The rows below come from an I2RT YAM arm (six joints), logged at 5 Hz.
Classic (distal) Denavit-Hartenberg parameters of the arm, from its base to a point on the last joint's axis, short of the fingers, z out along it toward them. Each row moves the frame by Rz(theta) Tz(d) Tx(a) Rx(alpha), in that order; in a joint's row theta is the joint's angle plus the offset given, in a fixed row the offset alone. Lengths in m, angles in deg.
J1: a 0.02; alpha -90; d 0.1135; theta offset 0
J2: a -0.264; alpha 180; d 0; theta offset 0
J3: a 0.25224; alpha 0; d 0; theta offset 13.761
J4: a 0.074; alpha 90; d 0; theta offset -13.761
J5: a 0; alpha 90; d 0; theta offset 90
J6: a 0; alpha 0; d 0.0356; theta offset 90
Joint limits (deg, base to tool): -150..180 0..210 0..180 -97..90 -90..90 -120..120
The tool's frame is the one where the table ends.
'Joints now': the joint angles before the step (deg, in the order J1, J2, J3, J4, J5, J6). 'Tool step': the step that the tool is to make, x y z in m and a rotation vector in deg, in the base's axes. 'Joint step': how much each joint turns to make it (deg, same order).
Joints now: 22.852 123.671 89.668 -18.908 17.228 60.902
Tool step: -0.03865 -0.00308 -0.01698 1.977 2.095 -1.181
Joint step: 1.575 -5.457 -12.230 4.490 -0.529 3.960
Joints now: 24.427 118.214 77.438 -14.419 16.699 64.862
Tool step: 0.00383 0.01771 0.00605 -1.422 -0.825 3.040
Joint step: 1.939 1.401 3.500 -1.398 0.706 -1.928
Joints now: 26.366 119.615 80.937 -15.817 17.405 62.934
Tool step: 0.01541 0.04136 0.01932 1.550 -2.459 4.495
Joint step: 3.598 4.392 10.894 -3.422 -0.705 -0.619
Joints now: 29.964 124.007 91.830 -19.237 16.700 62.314
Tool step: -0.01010 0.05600 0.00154 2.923 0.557 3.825
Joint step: 6.151 4.486 7.749 -3.173 -0.700 3.684
